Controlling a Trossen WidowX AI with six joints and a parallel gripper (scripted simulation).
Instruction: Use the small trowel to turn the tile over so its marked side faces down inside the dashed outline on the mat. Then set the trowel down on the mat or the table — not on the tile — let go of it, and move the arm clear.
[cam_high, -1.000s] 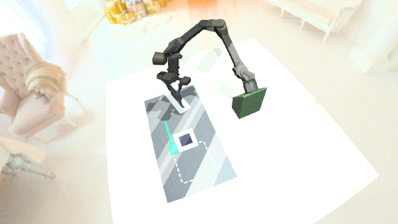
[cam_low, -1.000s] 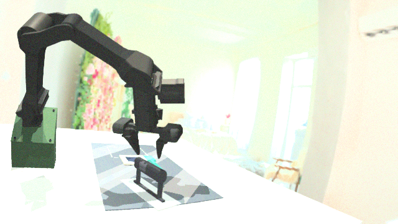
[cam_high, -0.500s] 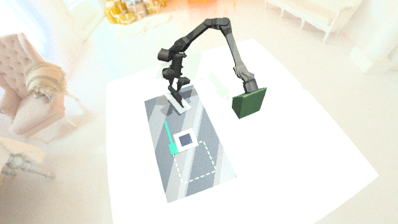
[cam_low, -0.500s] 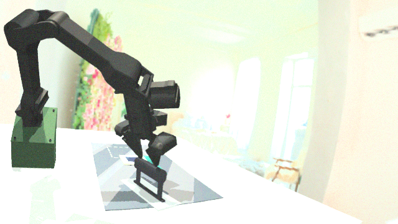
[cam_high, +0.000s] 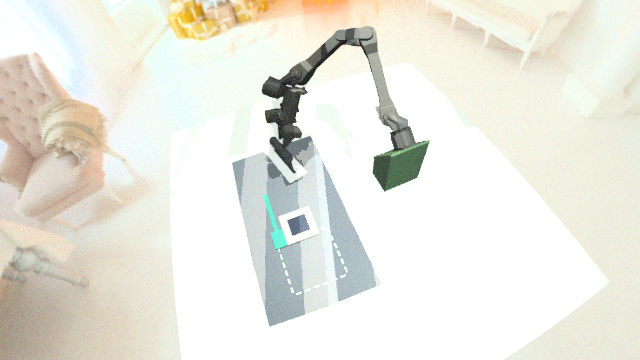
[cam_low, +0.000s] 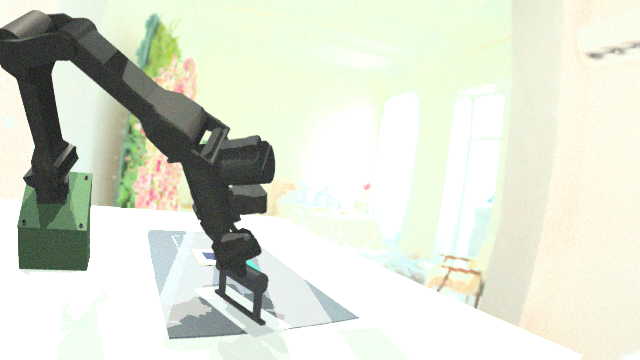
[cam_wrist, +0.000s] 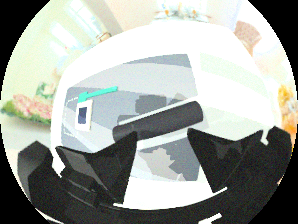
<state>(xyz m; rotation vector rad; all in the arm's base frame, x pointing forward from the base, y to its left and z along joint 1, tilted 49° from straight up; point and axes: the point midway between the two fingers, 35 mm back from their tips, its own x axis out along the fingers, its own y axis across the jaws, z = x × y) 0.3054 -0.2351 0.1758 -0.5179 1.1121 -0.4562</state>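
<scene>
The trowel lies 1 cm ahead of my gripper tip, 3 cm to the left of it and 5 cm below it. The rest, counted from my gripper tip: teal l-shaped strip 14 cm ahead, 25 cm to the left, 8 cm below; tile 7 cm ahead, 28 cm to the left, 8 cm below; grey mat 7 cm ahead, 24 cm to the left, 11 cm below.
</scene>
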